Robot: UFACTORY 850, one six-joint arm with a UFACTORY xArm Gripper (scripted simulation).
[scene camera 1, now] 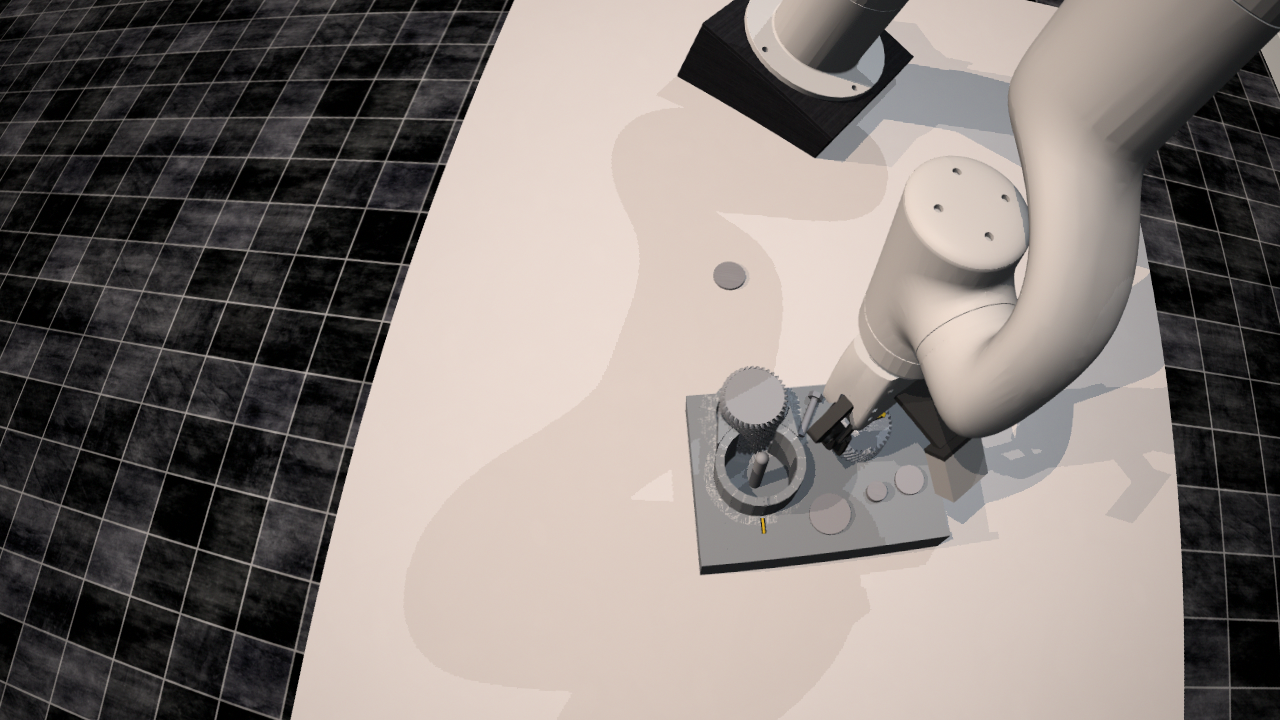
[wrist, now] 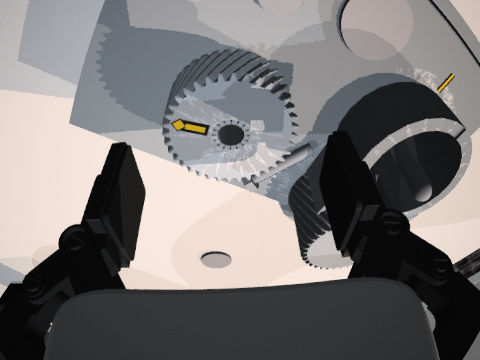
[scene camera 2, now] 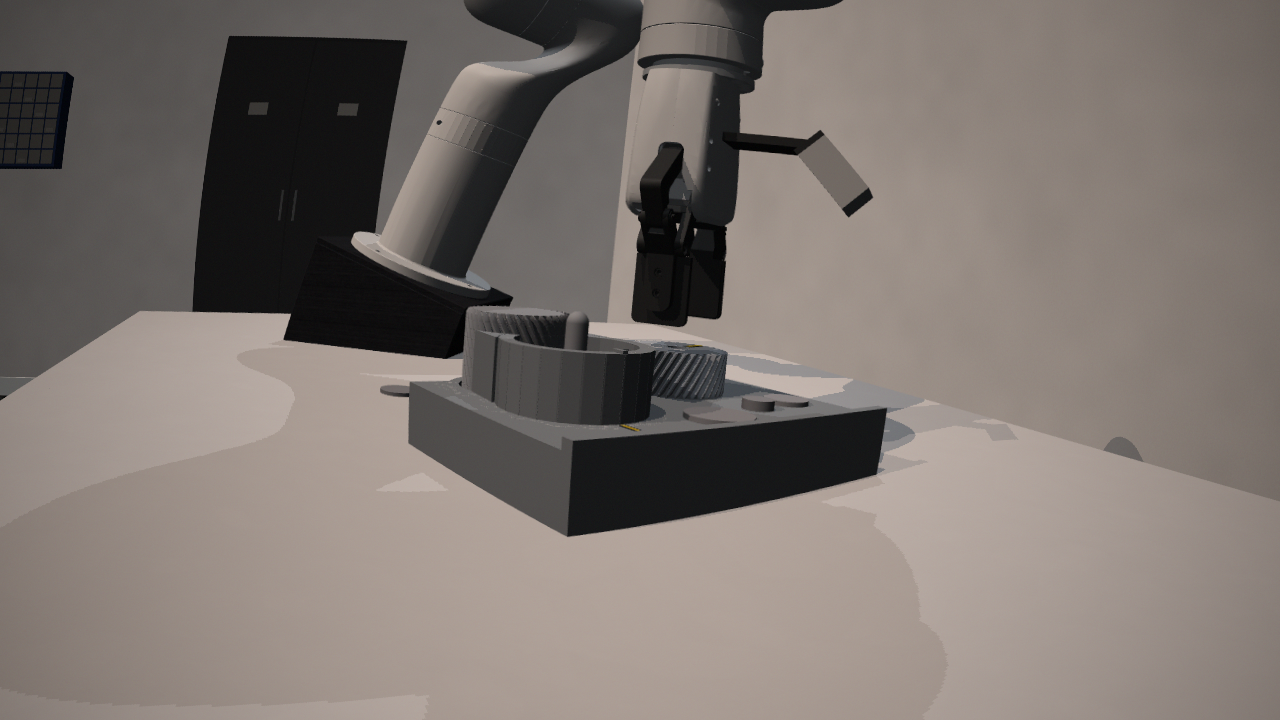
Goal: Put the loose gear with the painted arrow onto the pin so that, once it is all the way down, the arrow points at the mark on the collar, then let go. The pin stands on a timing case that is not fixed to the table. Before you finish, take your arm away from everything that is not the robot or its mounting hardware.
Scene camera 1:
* my gripper: 864,414
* gear: 865,444
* small disc: 728,275
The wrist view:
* my gripper: 230,161
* gear: 215,91
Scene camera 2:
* my gripper: 679,320
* gear: 684,371
